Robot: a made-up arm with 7 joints. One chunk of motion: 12 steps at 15 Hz.
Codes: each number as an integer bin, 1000 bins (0 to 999) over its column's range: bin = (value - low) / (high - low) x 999, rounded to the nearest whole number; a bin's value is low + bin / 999 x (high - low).
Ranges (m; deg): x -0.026..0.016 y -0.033..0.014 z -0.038..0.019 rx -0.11..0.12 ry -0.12..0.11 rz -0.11..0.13
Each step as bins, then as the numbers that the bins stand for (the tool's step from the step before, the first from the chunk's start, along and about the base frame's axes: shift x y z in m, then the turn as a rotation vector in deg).
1 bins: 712 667 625 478 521 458
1 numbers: 0.00393 -0.00162 -0.00234 0.000 0.000 0.000
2 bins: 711 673 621 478 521 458
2 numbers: 0.00389 -0.00134 -0.00257 0.000 0.000 0.000
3 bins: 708 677 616 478 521 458
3 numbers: 0.00377 -0.00115 -0.00285 0.000 0.000 0.000
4 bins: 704 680 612 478 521 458
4 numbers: 0.00360 -0.00101 -0.00308 0.000 0.000 0.000
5 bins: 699 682 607 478 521 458
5 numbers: 0.00339 -0.00091 -0.00337 0.000 0.000 0.000
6 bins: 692 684 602 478 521 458
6 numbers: 0.00309 -0.00082 -0.00365 0.000 0.000 0.000
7 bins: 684 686 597 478 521 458
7 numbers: 0.00276 -0.00073 -0.00394 0.000 0.000 0.000
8 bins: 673 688 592 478 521 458
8 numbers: 0.00229 -0.00063 -0.00422 0.000 0.000 0.000
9 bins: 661 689 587 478 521 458
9 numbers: 0.00179 -0.00058 -0.00451 0.000 0.000 0.000
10 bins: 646 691 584 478 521 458
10 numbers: 0.00116 -0.00049 -0.00468 0.000 0.000 0.000
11 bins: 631 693 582 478 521 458
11 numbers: 0.00053 -0.00040 -0.00479 0.000 0.000 0.000
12 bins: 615 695 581 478 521 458
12 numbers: -0.00014 -0.00030 -0.00485 0.000 0.000 0.000
